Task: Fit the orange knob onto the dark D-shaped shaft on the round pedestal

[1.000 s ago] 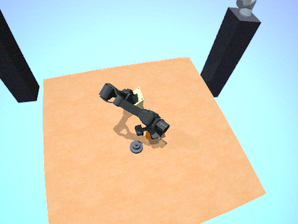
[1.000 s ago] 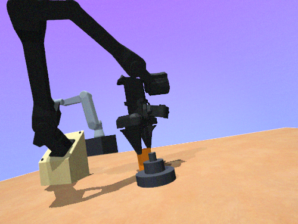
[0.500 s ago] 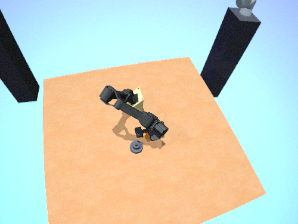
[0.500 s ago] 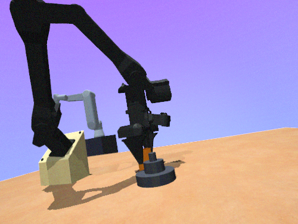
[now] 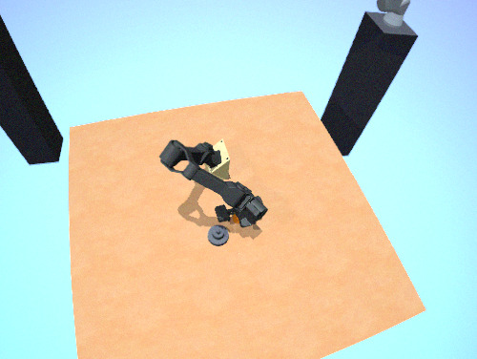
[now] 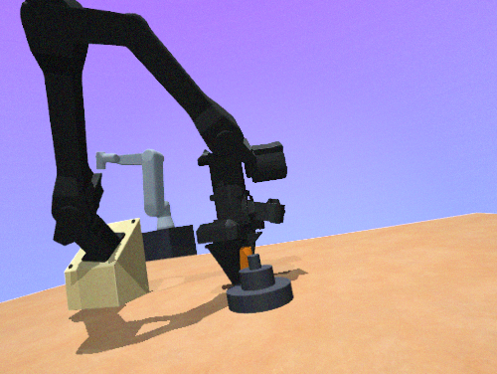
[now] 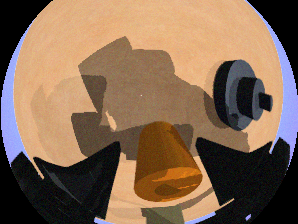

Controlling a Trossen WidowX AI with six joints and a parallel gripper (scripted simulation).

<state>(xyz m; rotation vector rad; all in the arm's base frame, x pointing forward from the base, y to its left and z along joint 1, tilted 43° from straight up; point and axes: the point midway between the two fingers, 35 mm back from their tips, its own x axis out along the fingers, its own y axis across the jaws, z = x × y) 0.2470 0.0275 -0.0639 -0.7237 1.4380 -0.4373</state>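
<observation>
Right now the dark round pedestal is 7 cm ahead of my gripper tip, 9 cm to the right of it and 2 cm above it. From my gripper tip the other things lie so: orange knob 2 cm above.
</observation>
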